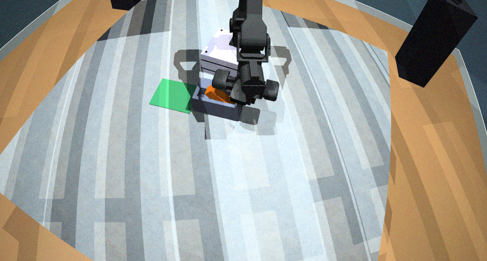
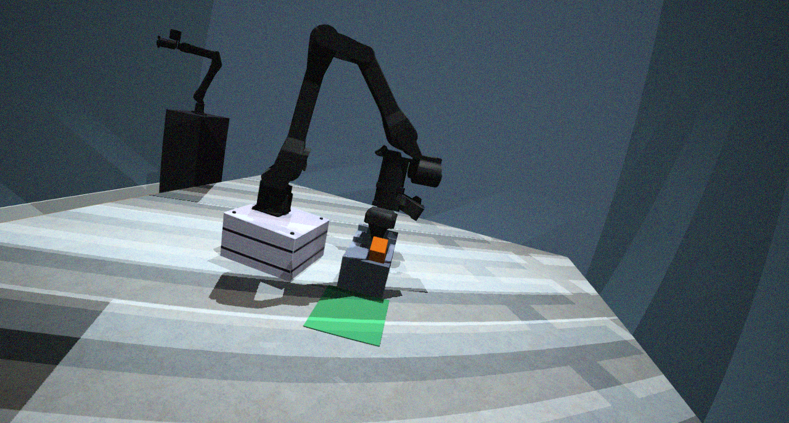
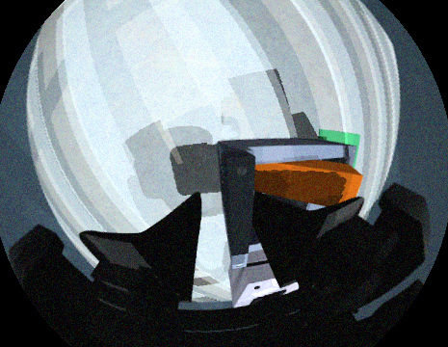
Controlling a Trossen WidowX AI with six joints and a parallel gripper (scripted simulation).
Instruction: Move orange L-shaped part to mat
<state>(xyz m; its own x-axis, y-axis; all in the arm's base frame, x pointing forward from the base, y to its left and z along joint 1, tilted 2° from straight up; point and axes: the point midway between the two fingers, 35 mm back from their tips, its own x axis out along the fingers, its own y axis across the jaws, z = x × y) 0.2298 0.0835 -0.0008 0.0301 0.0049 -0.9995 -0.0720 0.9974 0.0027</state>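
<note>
Now: the orange L-shaped part 5 cm to the right of my gripper tip and 1 cm below it. From my gripper tip the other things lie so: green mat: 23 cm to the right, 6 cm below, 1 cm ahead.
</note>
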